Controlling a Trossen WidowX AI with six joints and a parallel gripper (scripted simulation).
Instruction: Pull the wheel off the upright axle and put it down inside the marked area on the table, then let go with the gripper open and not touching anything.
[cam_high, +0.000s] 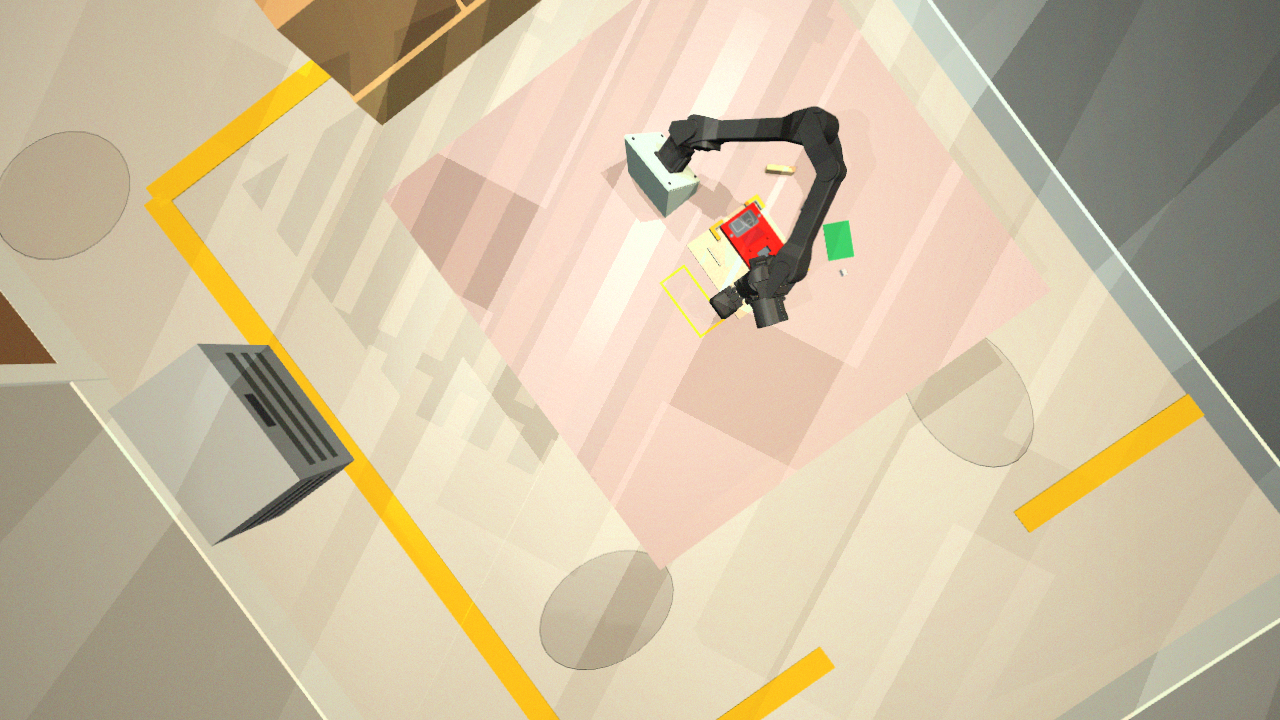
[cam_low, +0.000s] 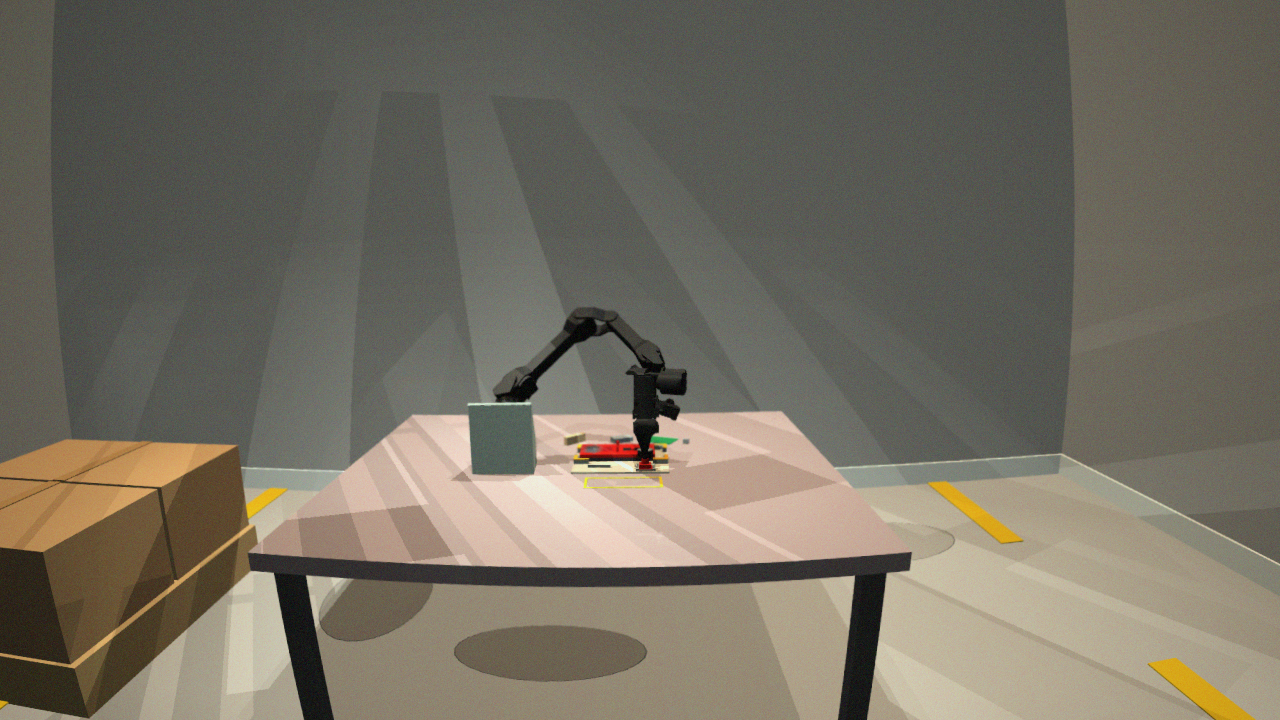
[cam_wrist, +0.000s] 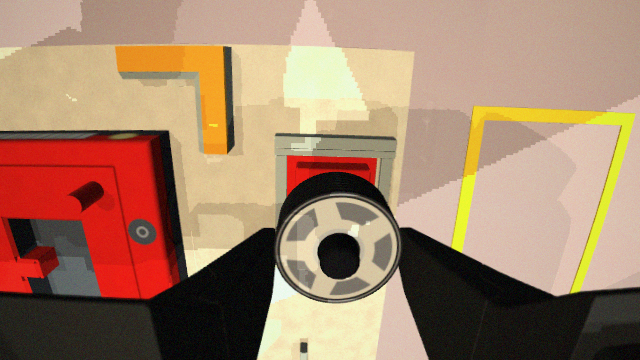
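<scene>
Right now my gripper tip is 1 cm above the upright axle. From my gripper tip the other things lie so: wheel: right at my gripper tip; then grey piece: 6 cm behind, 30 cm to the left, 4 cm below; then green card: 5 cm ahead, 31 cm to the left, 5 cm below.
</scene>
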